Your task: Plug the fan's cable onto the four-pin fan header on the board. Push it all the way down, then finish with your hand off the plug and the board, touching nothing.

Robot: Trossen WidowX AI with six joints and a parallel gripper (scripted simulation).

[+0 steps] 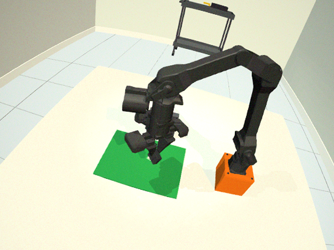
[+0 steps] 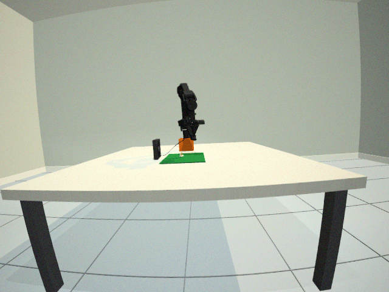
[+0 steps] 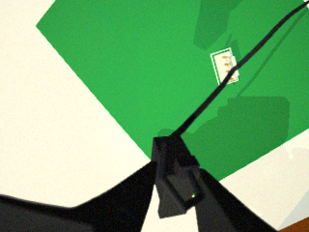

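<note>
Now: the white four-pin fan header 10 mm ahead of my gripper tip, 70 mm to the right of it and 120 mm below it. Also, from my gripper tip: dark plug: 10 mm to the left; green board: 40 mm ahead, 60 mm to the right, 140 mm below; fan: 220 mm to the right, 60 mm below.
</note>
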